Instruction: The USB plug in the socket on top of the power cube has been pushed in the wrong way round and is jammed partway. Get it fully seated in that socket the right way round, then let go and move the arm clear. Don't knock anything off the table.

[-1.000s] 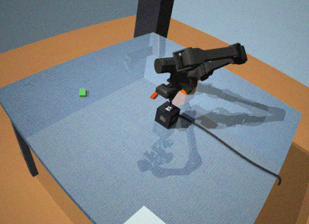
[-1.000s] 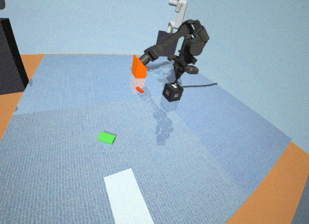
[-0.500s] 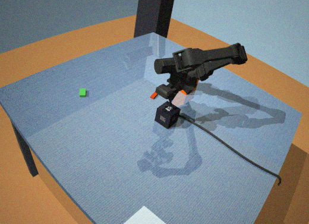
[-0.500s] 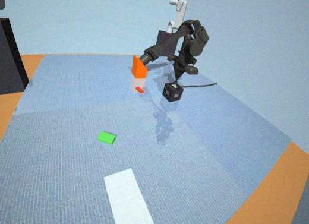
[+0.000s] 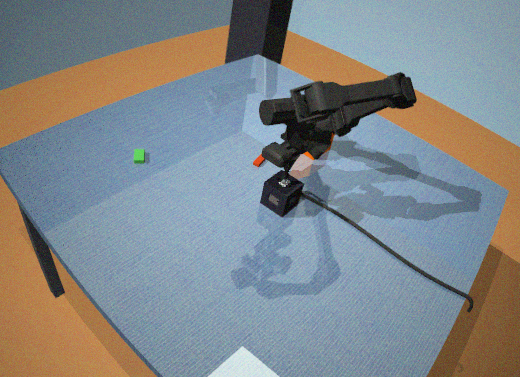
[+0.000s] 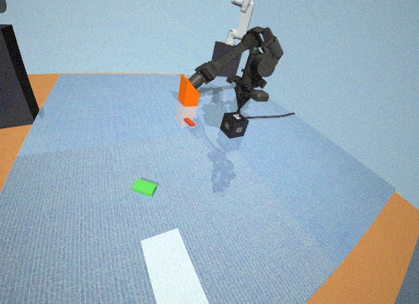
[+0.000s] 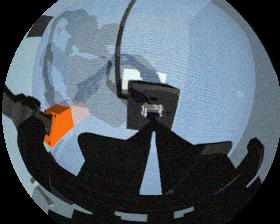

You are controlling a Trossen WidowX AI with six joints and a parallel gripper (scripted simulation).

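Now: the USB plug 20 mm below my gripper tip. Round my gripper tip: green block (130 mm ahead, 410 mm to the right, 110 mm below); red-orange block (120 mm behind, 140 mm to the right, 110 mm below).
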